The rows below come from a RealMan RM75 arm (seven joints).
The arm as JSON. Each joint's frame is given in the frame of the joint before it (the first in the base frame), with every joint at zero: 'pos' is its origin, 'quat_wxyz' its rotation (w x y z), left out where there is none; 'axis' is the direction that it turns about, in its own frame. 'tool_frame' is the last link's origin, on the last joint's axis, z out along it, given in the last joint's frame.
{
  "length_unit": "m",
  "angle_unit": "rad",
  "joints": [
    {
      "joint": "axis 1",
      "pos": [
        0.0,
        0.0,
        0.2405
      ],
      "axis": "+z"
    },
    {
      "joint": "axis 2",
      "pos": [
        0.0,
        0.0,
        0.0
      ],
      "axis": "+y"
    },
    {
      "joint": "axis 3",
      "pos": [
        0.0,
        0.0,
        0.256
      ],
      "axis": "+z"
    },
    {
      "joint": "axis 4",
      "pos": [
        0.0,
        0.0,
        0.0
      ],
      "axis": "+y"
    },
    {
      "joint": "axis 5",
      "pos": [
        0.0,
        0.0,
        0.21
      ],
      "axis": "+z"
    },
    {
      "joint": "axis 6",
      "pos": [
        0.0,
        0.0,
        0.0
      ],
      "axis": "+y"
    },
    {
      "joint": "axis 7",
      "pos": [
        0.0,
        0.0,
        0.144
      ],
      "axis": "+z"
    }
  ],
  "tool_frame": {
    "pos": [
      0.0,
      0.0,
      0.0
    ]
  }
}
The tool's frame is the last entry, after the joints.
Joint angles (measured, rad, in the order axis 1, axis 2, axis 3, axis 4, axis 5, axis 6, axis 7), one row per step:
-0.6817, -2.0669, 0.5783, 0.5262, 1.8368, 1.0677, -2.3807
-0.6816, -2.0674, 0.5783, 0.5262, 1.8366, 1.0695, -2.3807
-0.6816, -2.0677, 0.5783, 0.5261, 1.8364, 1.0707, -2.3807
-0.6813, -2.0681, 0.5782, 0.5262, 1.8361, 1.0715, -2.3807
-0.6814, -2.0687, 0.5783, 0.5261, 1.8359, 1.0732, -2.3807
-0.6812, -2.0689, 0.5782, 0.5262, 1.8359, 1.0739, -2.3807
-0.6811, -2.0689, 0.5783, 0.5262, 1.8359, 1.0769, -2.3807
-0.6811, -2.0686, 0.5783, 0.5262, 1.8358, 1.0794, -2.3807
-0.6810, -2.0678, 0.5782, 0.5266, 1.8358, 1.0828, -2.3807
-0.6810, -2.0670, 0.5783, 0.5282, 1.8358, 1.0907, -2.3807
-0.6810, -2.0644, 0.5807, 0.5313, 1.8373, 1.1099, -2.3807
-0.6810, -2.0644, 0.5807, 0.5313, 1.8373, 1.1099, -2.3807
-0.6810, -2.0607, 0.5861, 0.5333, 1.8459, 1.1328, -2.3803
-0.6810, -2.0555, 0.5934, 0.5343, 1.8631, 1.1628, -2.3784
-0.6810, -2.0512, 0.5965, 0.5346, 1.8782, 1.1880, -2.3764
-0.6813, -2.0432, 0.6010, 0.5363, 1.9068, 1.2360, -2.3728
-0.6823, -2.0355, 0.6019, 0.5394, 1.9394, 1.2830, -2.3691
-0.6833, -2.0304, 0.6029, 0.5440, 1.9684, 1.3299, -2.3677
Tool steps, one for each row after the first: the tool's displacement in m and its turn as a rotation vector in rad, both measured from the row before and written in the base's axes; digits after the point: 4 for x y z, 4 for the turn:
0.0003, -0.0002, -0.0003, -0.0012, -0.0013, -0.0012
0.0002, -0.0001, -0.0002, -0.0008, -0.0010, -0.0008
0.0001, -0.0002, -0.0002, -0.0004, -0.0009, -0.0003
0.0004, -0.0002, -0.0004, -0.0013, -0.0013, -0.0013
0.0000, -0.0001, -0.0001, -0.0004, -0.0005, -0.0003
0.0003, -0.0003, -0.0001, -0.0017, -0.0012, -0.0021
0.0002, -0.0001, 0.0000, -0.0011, -0.0009, -0.0018
0.0002, -0.0001, 0.0003, -0.0010, -0.0007, -0.0025
0.0009, -0.0003, 0.0004, -0.0028, -0.0019, -0.0065
0.0021, -0.0010, 0.0007, -0.0093, -0.0020, -0.0165
0.0000, 0.0000, 0.0000, 0.0000, 0.0000, 0.0000
0.0019, -0.0018, -0.0003, -0.0176, 0.0046, -0.0204
0.0017, -0.0029, -0.0012, -0.0275, 0.0114, -0.0266
0.0010, -0.0026, -0.0007, -0.0221, 0.0082, -0.0205
0.0018, -0.0049, -0.0009, -0.0411, 0.0147, -0.0381
0.0012, -0.0049, -0.0004, -0.0404, 0.0165, -0.0359
0.0018, -0.0052, -0.0008, -0.0407, 0.0108, -0.0335

